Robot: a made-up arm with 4 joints.
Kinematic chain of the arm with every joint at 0, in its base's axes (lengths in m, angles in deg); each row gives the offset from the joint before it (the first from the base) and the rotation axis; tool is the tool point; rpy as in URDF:
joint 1: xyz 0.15 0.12 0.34 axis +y
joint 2: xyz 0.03 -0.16 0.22 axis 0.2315 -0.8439 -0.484
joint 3: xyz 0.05 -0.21 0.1 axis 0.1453 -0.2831 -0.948
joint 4: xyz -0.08 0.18 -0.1 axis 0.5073 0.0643 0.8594
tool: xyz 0 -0.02 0.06 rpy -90 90 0
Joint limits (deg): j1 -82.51..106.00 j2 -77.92..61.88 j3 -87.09..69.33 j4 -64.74..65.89
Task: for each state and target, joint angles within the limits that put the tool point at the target. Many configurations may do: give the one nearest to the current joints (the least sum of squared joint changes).
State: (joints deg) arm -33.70 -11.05 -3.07 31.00
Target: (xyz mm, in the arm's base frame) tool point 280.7 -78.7 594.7
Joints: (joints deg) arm 6.02 -13.15 25.24 35.75
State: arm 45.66 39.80 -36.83 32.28
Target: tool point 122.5 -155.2 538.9
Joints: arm 40.04 52.87 -57.66 38.06
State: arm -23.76 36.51 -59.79 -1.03
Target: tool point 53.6 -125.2 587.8
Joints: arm 0.31 19.38 -26.63 -7.49
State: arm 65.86 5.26 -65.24 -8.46
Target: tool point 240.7 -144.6 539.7
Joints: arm 72.56 49.61 -52.51 2.53
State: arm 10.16 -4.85 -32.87 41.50
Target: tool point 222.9 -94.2 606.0
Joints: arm 4.57 -14.86 5.16 39.56
